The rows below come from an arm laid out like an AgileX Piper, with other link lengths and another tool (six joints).
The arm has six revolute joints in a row. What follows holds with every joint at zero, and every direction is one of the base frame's. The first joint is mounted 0.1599 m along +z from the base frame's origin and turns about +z. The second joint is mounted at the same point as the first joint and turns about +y. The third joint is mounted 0.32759 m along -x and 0.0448 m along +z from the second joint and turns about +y. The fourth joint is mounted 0.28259 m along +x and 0.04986 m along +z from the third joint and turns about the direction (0.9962, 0, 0.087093). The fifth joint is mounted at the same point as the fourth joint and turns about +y. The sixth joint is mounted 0.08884 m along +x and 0.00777 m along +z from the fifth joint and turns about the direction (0.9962, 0, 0.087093). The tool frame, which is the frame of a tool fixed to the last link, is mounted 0.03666 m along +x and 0.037 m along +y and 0.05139 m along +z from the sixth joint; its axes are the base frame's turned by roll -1.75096, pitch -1.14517 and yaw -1.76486 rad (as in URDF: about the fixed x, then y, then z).
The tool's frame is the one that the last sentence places.
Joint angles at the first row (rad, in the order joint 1, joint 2, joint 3, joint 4, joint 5, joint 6):
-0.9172, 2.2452, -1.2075, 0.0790, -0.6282, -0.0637
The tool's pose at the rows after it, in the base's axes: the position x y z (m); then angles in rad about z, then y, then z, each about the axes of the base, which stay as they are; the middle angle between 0 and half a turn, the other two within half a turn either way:
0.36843 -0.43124 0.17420 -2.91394 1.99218 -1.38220
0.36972 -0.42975 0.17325 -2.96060 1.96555 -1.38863
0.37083 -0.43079 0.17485 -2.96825 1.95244 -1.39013
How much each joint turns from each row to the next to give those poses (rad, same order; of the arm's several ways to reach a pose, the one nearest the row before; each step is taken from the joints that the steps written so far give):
0.0000, 0.0019, 0.0000, 0.0214, -0.0223, -0.0424
0.0000, 0.0000, 0.0000, 0.0044, -0.0079, -0.0547
0.0000, 0.0012, -0.0072, 0.0031, -0.0034, -0.0144

